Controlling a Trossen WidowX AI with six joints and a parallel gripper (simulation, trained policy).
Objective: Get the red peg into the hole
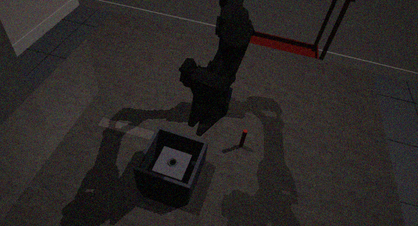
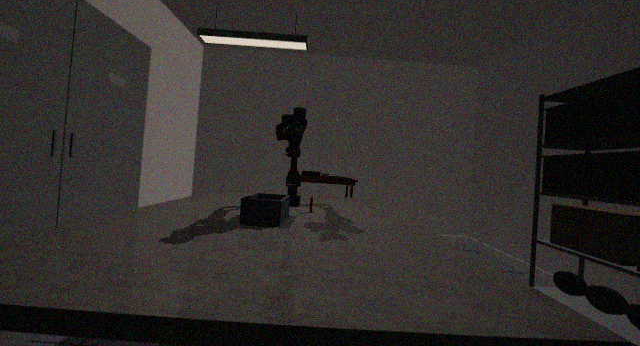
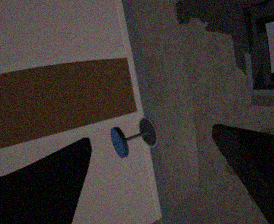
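Right now the red peg is 26 cm behind my gripper tip, 7 cm to the left of it and 28 cm below it. The rest, counted from my gripper tip: dark box 6 cm behind, 8 cm to the right, 30 cm below; then pale plate 6 cm behind, 8 cm to the right, 28 cm below.
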